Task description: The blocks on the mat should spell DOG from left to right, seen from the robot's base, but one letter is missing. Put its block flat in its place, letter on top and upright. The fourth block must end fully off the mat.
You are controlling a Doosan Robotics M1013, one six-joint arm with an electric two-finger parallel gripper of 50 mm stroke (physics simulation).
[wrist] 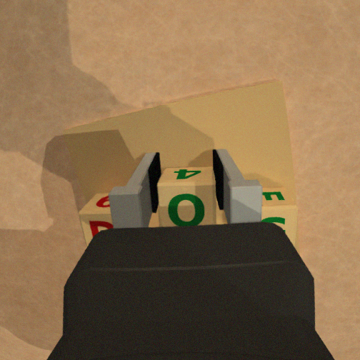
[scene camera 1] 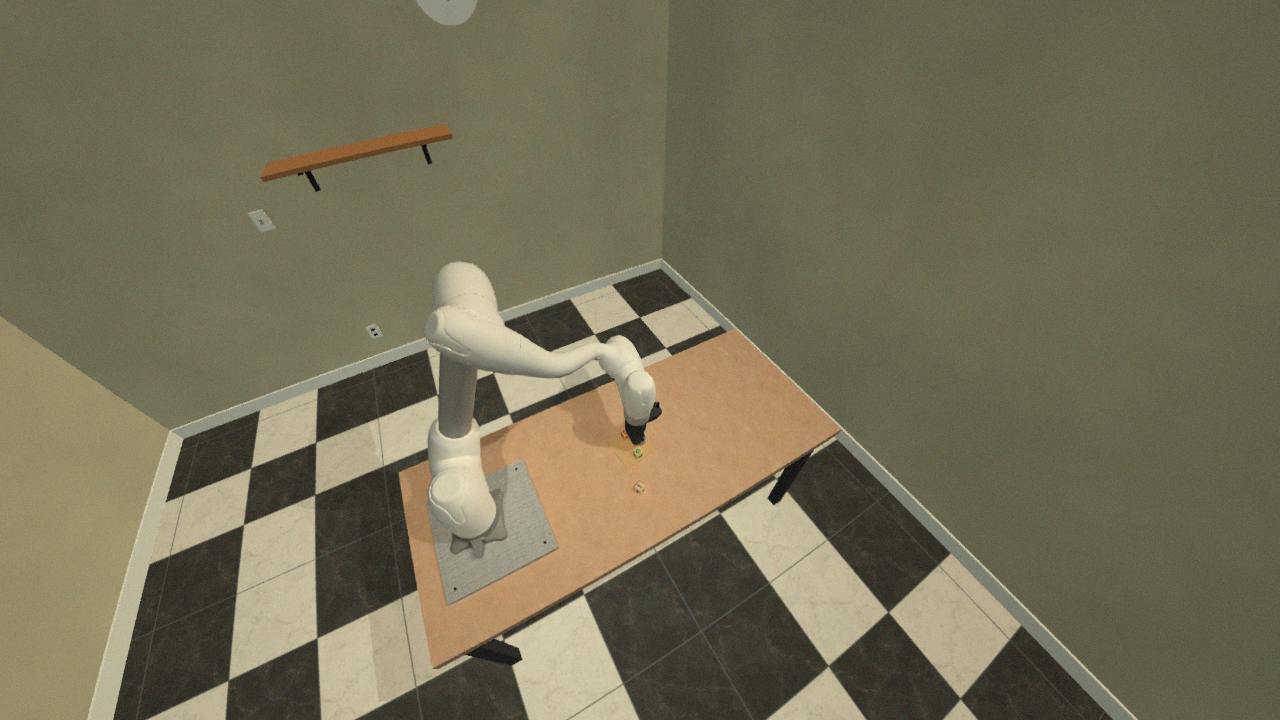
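Observation:
My gripper (scene camera 1: 638,442) (wrist: 186,168) is shut on the O block (wrist: 187,207), which has a green O on top, upright in the wrist view, and a green 4 on its side. It is over the yellow mat (scene camera 1: 618,450) (wrist: 245,115), between the D block (scene camera 1: 624,435) (wrist: 96,216) at left and the G block (scene camera 1: 638,453) (wrist: 282,210) at right. The O block's top shows farther up the wrist view than theirs; its exact height is unclear. My gripper partly hides the D and G blocks. The fourth block (scene camera 1: 639,488) lies off the mat; its letter is unreadable.
The wooden table (scene camera 1: 716,394) carries the mat and blocks. The robot's base stands on a grey plate (scene camera 1: 528,537) at the table's left end. The arm's shadow falls across the mat's left part. A wall shelf (scene camera 1: 358,152) is at the back.

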